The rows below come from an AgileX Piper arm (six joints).
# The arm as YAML. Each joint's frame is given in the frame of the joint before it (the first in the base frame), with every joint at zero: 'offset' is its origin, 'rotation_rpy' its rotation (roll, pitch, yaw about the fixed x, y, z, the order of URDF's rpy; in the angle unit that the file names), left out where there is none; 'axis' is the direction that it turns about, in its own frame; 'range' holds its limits. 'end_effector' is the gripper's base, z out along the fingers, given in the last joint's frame.
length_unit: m
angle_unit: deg
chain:
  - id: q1
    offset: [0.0, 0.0, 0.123]
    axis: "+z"
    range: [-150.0, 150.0]
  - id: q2
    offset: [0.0, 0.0, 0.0]
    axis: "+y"
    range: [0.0, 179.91]
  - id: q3
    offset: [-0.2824, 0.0, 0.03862]
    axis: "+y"
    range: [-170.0, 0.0]
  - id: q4
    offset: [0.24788, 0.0, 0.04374]
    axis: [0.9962, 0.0, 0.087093]
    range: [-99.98, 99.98]
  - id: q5
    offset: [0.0, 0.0, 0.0]
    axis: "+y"
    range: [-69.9, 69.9]
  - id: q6
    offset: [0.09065, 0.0, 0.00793]
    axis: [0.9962, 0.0, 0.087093]
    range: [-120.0, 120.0]
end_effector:
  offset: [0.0, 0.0, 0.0]
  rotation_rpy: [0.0, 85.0, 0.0]
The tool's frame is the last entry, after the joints.
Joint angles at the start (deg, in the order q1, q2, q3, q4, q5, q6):
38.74, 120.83, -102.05, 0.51, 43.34, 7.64
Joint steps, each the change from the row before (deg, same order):
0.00, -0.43, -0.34, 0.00, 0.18, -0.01
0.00, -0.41, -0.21, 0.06, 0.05, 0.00
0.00, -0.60, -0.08, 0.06, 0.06, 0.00
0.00, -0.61, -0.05, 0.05, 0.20, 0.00
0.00, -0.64, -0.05, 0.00, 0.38, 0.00
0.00, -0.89, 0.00, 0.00, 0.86, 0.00
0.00, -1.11, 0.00, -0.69, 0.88, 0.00
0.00, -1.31, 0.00, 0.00, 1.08, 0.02
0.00, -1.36, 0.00, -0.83, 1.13, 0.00
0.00, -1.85, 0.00, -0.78, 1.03, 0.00
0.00, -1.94, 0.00, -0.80, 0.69, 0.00
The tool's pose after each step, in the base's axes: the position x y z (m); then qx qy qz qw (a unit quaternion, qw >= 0). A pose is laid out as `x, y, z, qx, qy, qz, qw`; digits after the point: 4 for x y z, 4 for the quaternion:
0.3707, 0.2981, 0.2361, -0.2547, 0.9232, 0.1169, 0.2632
0.3702, 0.2978, 0.2405, -0.2541, 0.9218, 0.1192, 0.2674
0.3693, 0.2971, 0.2459, -0.2534, 0.9203, 0.1217, 0.2719
0.3681, 0.2962, 0.2510, -0.2529, 0.9192, 0.1236, 0.2753
0.3666, 0.2951, 0.2562, -0.2528, 0.9184, 0.1246, 0.2776
0.3641, 0.2931, 0.2627, -0.2528, 0.9183, 0.1247, 0.2779
0.3615, 0.2900, 0.2709, -0.2553, 0.9170, 0.1206, 0.2817
0.3577, 0.2870, 0.2804, -0.2550, 0.9165, 0.1214, 0.2835
0.3542, 0.2829, 0.2902, -0.2576, 0.9151, 0.1160, 0.2878
0.3494, 0.2778, 0.3038, -0.2593, 0.9122, 0.1128, 0.2966
0.3443, 0.2725, 0.3181, -0.2605, 0.9081, 0.1108, 0.3086

